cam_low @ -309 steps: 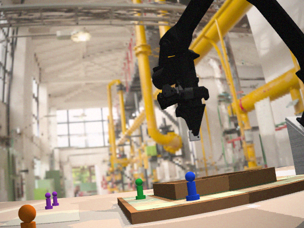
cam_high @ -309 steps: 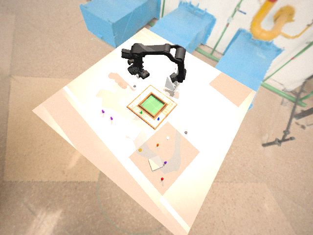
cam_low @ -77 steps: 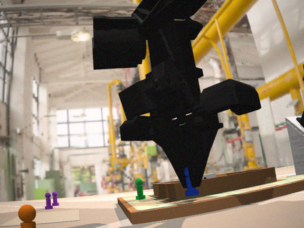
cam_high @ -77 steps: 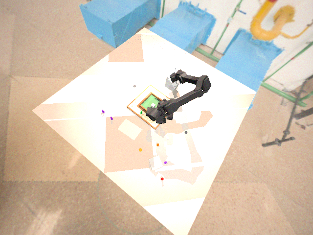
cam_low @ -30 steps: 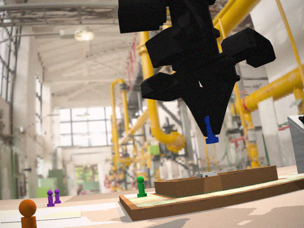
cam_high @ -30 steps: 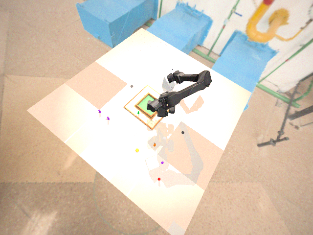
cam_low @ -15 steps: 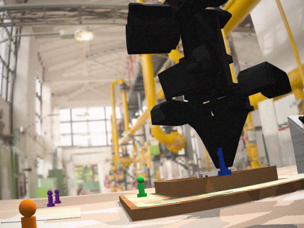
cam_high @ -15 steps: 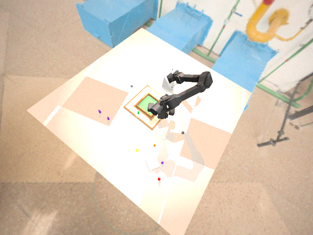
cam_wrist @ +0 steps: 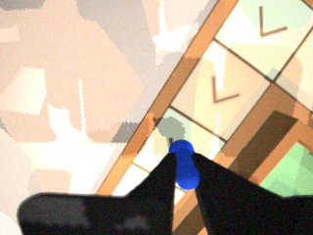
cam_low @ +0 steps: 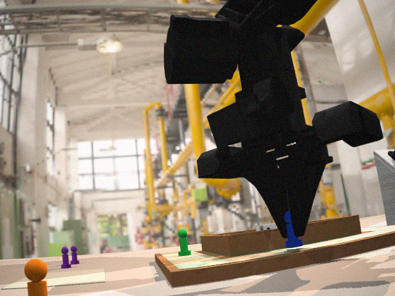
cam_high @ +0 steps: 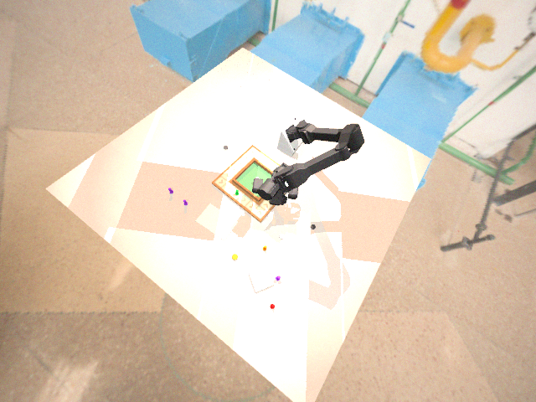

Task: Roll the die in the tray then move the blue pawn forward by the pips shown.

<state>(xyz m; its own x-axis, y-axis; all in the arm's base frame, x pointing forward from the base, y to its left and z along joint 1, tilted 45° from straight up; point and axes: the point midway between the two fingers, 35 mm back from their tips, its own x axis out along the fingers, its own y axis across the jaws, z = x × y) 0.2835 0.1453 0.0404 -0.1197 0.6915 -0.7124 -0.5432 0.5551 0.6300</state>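
Now: the blue pawn 10 mm above my gripper tip. Round my gripper tip: green pawn: 90 mm ahead, 130 mm to the right; orange pawn: 190 mm ahead, 120 mm to the left, 10 mm below; white die: 10 mm behind, 100 mm to the right.
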